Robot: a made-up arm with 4 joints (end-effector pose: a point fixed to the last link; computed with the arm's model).
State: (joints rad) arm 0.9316 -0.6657 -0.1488 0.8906
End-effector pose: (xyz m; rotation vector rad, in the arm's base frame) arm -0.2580 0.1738 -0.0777 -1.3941 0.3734 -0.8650
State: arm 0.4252 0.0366 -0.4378 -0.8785
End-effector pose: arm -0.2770 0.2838 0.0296 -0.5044 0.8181 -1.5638
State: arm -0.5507 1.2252 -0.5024 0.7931
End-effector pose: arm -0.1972 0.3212 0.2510 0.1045 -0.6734 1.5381
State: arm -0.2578 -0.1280 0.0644 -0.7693
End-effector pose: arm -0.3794 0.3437 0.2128 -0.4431 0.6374 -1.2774
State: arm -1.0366 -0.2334 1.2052 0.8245
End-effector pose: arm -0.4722 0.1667 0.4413 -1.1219 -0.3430 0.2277
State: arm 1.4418 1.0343 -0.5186 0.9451
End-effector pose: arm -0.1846 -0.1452 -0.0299 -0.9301 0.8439 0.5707
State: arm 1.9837 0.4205 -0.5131 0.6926
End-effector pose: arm -0.3268 -0.1860 0.0294 -1.6403 0.9725 -0.5768
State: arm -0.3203 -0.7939 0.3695 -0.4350
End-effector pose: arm -0.4145 0.4167 0.2646 -0.6871 0.7793 -1.5651
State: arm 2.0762 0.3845 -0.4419 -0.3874
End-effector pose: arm -0.3462 -0.1517 0.0023 -1.9025 0.7333 -1.8986
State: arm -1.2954 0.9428 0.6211 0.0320
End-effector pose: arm -0.3526 0.1467 0.4170 0.0156 -1.0730 0.2019
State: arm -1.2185 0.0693 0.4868 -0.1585
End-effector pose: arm -0.4860 0.1498 0.3760 -0.0962 -0.0929 -0.2423
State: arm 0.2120 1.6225 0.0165 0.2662
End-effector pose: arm -0.0515 0.2215 0.0906 -0.8420 -0.2625 1.1460
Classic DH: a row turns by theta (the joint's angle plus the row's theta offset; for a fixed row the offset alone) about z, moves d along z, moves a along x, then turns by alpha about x. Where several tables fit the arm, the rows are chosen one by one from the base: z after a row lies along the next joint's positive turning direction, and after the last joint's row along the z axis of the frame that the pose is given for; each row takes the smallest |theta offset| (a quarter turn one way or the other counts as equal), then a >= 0, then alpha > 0; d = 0 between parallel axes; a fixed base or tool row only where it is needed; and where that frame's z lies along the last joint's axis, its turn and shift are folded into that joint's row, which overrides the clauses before.
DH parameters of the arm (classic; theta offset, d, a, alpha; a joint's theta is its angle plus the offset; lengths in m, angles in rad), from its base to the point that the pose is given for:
base (fixed): 1.2753 0.3986 -0.0807 -2.109
joint 1: 0 0.342 0.3909 2.109
joint 2: 0.2955 -0.0636 -0.0319 -1.5708
joint 3: 0 0.0837 -0.0368 1.5708
joint 4: 0.866 0.0408 0.0159 0.7752
tool (fixed): -3.0688 -0.0799 0 0

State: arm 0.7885 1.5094 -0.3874 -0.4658
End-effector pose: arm -0.1088 0.0491 -0.0023 -1.1535 0.7462 0.1117
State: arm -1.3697 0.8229 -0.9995 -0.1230
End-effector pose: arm -0.4310 0.2020 0.3746 0.7409 0.0327 1.3147
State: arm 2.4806 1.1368 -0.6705 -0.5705
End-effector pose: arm -0.3647 -0.2395 0.1516 -1.8275 1.5033 -1.8099
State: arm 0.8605 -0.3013 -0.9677 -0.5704
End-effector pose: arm -0.2492 0.2182 -0.1048 -0.1580 0.6422 -1.7555
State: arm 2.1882 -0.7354 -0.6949 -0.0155
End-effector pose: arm -0.3869 -0.2183 -0.1286 -1.6882 -0.4268 -2.3538
